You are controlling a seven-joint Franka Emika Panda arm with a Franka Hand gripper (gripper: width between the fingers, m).
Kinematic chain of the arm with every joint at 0, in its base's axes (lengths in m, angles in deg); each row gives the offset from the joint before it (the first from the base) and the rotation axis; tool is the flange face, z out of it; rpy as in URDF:
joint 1: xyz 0 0 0.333 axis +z
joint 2: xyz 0 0 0 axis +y
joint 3: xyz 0 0 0.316 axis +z
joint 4: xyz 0.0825 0 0 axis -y
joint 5: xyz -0.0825 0 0.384 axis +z
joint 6: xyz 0 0 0 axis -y
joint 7: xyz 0.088 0 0 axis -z
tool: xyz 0 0 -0.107 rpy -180 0 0
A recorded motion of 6 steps. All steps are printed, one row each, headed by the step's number.
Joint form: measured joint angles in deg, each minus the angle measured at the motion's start. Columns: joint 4, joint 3, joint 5, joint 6, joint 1, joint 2, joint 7.
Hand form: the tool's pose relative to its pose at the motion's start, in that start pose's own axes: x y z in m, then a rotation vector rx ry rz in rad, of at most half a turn. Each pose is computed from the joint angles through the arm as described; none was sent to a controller.
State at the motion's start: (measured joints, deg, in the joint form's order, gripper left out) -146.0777 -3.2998 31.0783 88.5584 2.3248 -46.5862 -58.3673
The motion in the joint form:
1: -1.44 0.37 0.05 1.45 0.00 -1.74 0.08
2: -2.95 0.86 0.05 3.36 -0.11 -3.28 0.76
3: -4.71 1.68 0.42 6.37 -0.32 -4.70 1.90
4: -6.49 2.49 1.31 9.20 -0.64 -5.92 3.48
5: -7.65 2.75 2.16 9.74 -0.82 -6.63 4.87
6: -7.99 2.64 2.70 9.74 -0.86 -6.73 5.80
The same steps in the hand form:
1: -0.0027 -0.0039 0.0029 -0.0251 0.0111 -0.0054
2: -0.0053 -0.0058 0.0065 -0.0554 0.0230 0.0029
3: -0.0065 -0.0056 0.0112 -0.0958 0.0440 0.0217
4: -0.0078 -0.0048 0.0167 -0.1266 0.0711 0.0530
5: -0.0104 -0.0052 0.0219 -0.1223 0.0837 0.0829
6: -0.0115 -0.0048 0.0234 -0.1132 0.0922 0.1035

